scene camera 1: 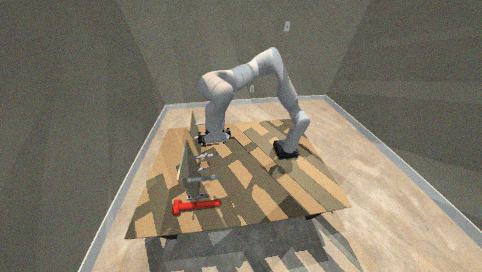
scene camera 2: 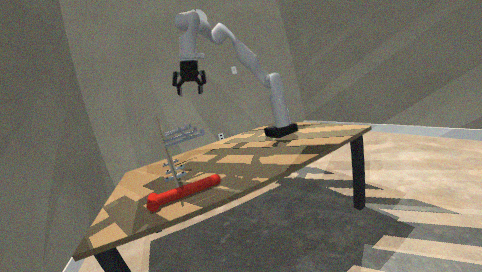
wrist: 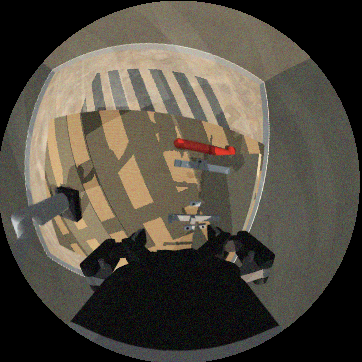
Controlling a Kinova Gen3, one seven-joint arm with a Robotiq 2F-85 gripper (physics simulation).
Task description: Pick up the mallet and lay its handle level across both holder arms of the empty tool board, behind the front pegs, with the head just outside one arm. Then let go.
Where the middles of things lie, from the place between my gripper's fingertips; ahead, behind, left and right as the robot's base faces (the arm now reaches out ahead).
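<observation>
Red mallet (scene camera 2: pixel 154 200): well below my hand, a good way to the left of it, a good way ahead of it.
</observation>
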